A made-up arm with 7 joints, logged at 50 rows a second.
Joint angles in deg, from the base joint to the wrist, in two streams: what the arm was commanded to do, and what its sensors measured. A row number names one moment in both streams.
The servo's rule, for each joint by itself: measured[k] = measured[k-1] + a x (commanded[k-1-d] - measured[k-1]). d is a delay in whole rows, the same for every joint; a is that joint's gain. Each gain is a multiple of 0.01, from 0.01 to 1. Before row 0 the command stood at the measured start. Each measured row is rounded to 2 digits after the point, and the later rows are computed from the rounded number. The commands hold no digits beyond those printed.
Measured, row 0:
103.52 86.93 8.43 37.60 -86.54 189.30 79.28
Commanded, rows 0 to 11:
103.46 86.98 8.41 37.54 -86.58 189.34 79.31
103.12 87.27 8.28 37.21 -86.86 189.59 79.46
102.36 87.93 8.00 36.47 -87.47 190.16 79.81
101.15 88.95 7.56 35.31 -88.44 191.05 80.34
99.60 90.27 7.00 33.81 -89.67 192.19 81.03
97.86 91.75 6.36 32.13 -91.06 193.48 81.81
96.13 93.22 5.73 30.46 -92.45 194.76 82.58
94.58 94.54 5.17 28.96 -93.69 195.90 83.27
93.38 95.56 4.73 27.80 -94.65 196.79 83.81
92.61 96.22 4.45 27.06 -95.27 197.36 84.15
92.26 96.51 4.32 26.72 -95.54 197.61 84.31
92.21 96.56 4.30 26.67 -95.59 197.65 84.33
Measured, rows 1 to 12:
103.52 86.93 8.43 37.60 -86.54 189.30 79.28
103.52 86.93 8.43 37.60 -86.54 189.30 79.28
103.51 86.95 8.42 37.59 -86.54 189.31 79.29
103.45 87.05 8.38 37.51 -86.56 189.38 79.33
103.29 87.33 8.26 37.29 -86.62 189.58 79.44
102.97 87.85 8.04 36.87 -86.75 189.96 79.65
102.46 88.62 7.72 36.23 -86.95 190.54 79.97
101.77 89.62 7.30 35.37 -87.24 191.30 80.39
100.92 90.77 6.81 34.34 -87.60 192.20 80.89
99.97 91.98 6.30 33.21 -88.03 193.16 81.44
98.98 93.13 5.81 32.07 -88.49 194.10 81.99
98.02 94.12 5.39 31.02 -88.96 194.95 82.49
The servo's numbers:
d 2
a 0.15 0.32 0.31 0.21 0.07 0.26 0.23

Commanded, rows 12 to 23:
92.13 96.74 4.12 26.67 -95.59 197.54 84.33
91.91 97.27 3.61 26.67 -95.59 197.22 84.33
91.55 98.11 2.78 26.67 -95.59 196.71 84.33
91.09 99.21 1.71 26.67 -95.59 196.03 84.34
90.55 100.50 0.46 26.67 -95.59 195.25 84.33
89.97 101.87 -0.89 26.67 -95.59 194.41 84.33
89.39 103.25 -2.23 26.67 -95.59 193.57 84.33
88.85 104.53 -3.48 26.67 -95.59 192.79 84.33
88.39 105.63 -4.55 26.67 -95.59 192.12 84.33
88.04 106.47 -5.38 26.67 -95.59 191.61 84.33
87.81 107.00 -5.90 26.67 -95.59 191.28 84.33
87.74 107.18 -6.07 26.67 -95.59 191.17 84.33
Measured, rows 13 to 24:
97.16 94.88 5.06 30.12 -89.42 195.64 82.91
96.42 95.42 4.82 29.40 -89.85 196.16 83.24
95.78 95.84 4.60 28.83 -90.25 196.52 83.49
95.20 96.30 4.29 28.38 -90.62 196.70 83.68
94.65 96.88 3.82 28.02 -90.97 196.70 83.83
94.12 97.63 3.17 27.74 -91.29 196.53 83.95
93.58 98.55 2.33 27.52 -91.59 196.20 84.04
93.04 99.61 1.33 27.34 -91.87 195.73 84.11
92.49 100.77 0.23 27.20 -92.13 195.17 84.16
91.94 101.97 -0.92 27.09 -92.37 194.55 84.20
91.41 103.14 -2.05 27.00 -92.60 193.92 84.23
90.90 104.21 -3.08 26.93 -92.81 193.32 84.25

